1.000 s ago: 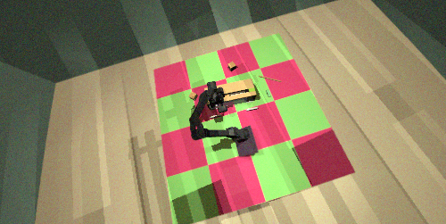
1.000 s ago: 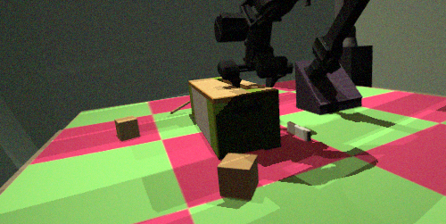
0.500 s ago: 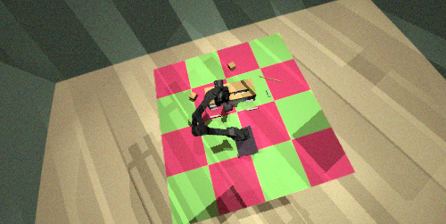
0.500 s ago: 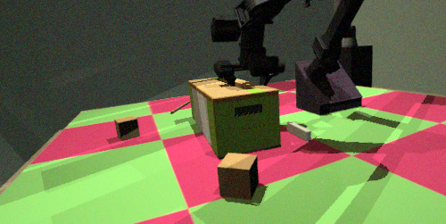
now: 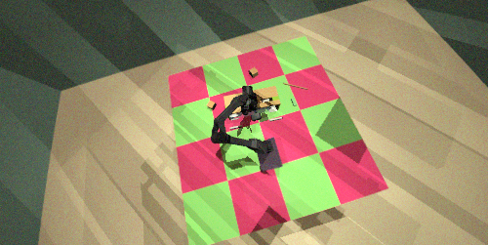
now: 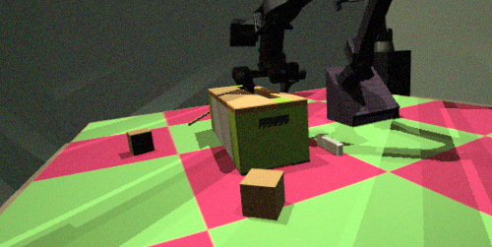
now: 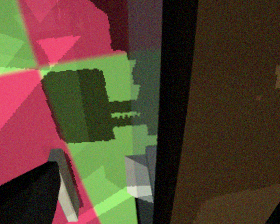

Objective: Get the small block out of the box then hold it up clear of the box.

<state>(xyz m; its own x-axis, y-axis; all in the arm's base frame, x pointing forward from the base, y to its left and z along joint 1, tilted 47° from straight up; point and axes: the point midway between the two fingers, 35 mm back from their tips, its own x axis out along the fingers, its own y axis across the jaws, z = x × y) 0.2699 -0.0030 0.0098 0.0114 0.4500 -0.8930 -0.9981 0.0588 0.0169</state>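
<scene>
Now: gripper tip 5 cm short of the small brown block, 2 cm to the left of it and 1 cm above it. Also, from my gripper tip: thin stick 14 cm ahead, 35 cm to the right, 9 cm below; box 3 cm ahead, 3 cm to the left, 3 cm below.
</scene>
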